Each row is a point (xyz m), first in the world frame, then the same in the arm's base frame.
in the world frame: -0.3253 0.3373 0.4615
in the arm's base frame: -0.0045 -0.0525 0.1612
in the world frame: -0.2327 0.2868 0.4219
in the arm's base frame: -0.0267 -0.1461 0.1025
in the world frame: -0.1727 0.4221 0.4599
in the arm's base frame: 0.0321 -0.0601 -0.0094
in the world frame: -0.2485 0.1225 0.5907
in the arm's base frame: 0.1236 -0.2681 0.2376
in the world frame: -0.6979 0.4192 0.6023
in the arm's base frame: 0.0588 0.2197 0.4566
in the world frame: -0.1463 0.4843 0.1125
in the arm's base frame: -0.2968 -0.0406 -0.1386
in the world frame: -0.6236 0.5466 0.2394
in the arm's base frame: -0.2707 0.2689 0.2505
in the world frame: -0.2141 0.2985 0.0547
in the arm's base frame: -0.3799 -0.1665 0.0017
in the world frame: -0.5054 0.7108 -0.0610
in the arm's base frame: -0.5275 0.3300 0.0024
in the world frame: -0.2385 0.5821 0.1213
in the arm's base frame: -0.3014 0.0913 -0.1115
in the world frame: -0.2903 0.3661 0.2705
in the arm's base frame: -0.1813 -0.0570 0.0760
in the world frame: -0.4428 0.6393 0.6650
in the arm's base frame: 0.1888 0.2773 0.1448
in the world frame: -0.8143 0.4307 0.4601
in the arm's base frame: -0.1039 0.2823 0.5160
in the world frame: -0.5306 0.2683 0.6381
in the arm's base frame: 0.1193 0.0060 0.4048
